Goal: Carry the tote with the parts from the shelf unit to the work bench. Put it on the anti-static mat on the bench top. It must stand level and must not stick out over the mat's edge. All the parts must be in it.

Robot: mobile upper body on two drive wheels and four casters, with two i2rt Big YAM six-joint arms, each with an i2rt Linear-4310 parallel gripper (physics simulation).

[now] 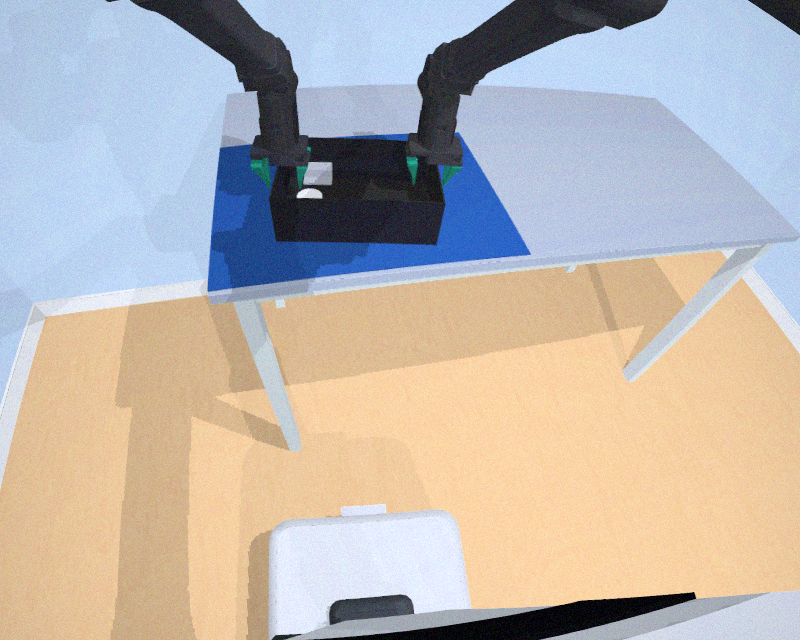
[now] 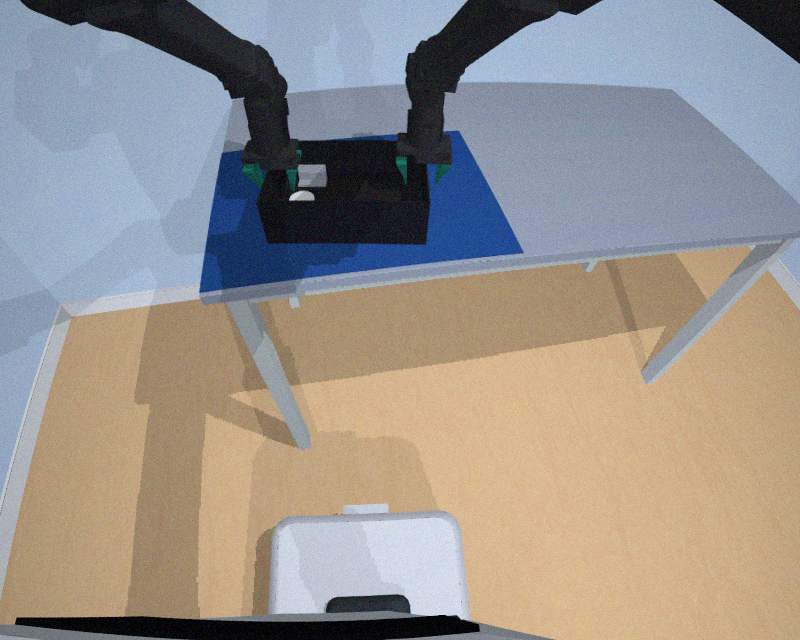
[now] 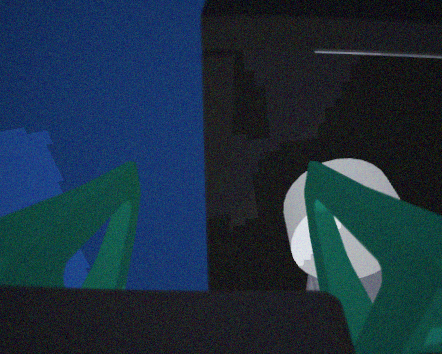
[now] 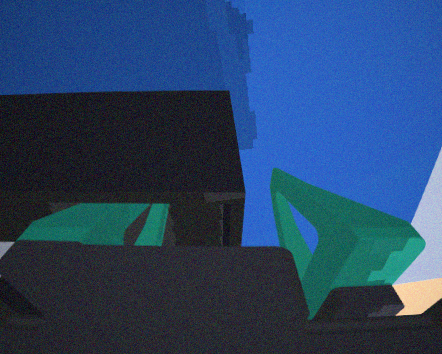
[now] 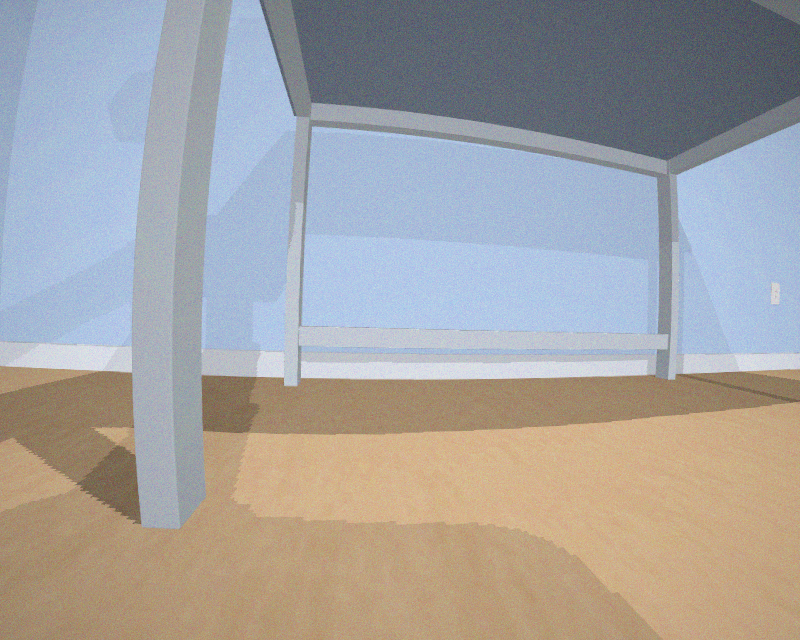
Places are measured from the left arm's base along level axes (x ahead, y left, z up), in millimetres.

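Pixels of known places: left gripper, fingertip midpoint: [image 1: 284, 186] [image 2: 278, 189]; right gripper, fingertip midpoint: [image 1: 428, 183] [image 2: 420, 183].
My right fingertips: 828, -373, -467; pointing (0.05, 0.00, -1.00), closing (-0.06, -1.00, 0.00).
For each thing: its top centre in the pictures, then the offset to it from my right fingertips, as dx, dy, dz. Level surfaces: height alone.
- black tote, top centre: [image 1: 358, 166] [image 2: 346, 167] -48, +148, +73
- blue mat, surface height: dz -27
- pale block, top centre: [image 1: 317, 165] [image 2: 310, 168] +40, +229, +16
- white round part, top centre: [image 3: 351, 241] [image 1: 309, 196] [image 2: 301, 198] -42, +242, +0
- grey work bench, surface height: dz -29
The black tote [image 1: 356, 221] [image 2: 346, 224] [image 3: 220, 150] [image 4: 115, 145] stands on the blue mat [image 1: 480, 233] [image 2: 473, 226] [image 3: 100, 75] [image 4: 350, 100]; it looks level and inside the mat's edges. In it show a pale block [image 1: 318, 173] [image 2: 312, 175] and a white round part [image 1: 309, 193] [image 2: 301, 196] [image 3: 350, 172]; its dark right half is hard to read. My left gripper [image 1: 285, 185] [image 2: 276, 186] [image 3: 222, 176] is open, fingers apart on either side of the tote's left wall. My right gripper [image 1: 429, 184] [image 2: 421, 182] [image 4: 220, 177] is open astride the right wall. Neither grips it.
The grey work bench [image 1: 567, 166] [image 2: 587, 160] extends right of the mat. Its near left leg [image 1: 270, 380] [image 2: 276, 380] [image 5: 170, 266] stands ahead of my white base [image 1: 366, 553] [image 2: 366, 553]. A blue wall is behind. The shelf unit does not show.
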